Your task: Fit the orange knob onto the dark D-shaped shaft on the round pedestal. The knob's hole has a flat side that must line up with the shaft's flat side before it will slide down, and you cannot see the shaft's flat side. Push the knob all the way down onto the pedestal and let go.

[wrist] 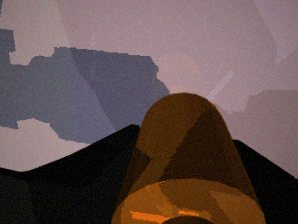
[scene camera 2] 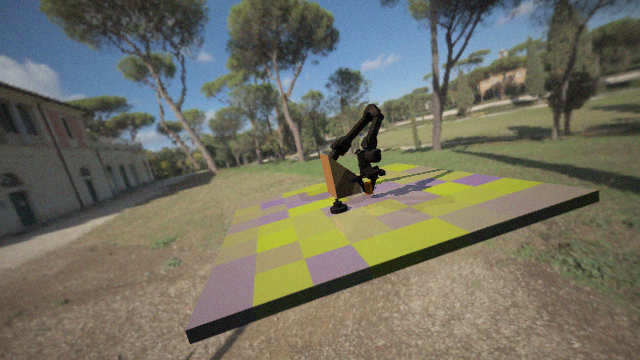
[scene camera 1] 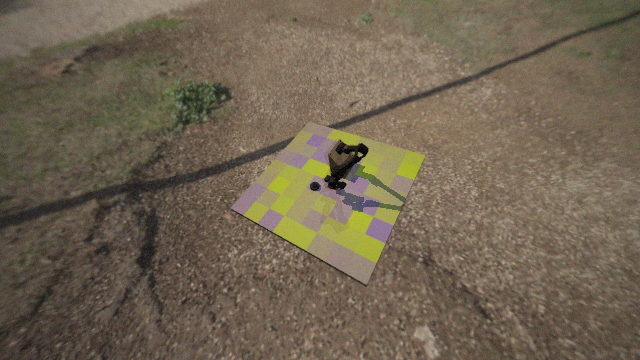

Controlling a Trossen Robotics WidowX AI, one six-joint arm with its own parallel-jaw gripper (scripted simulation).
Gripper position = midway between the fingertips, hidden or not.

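Observation:
An orange knob is held by my gripper [wrist: 183, 141].

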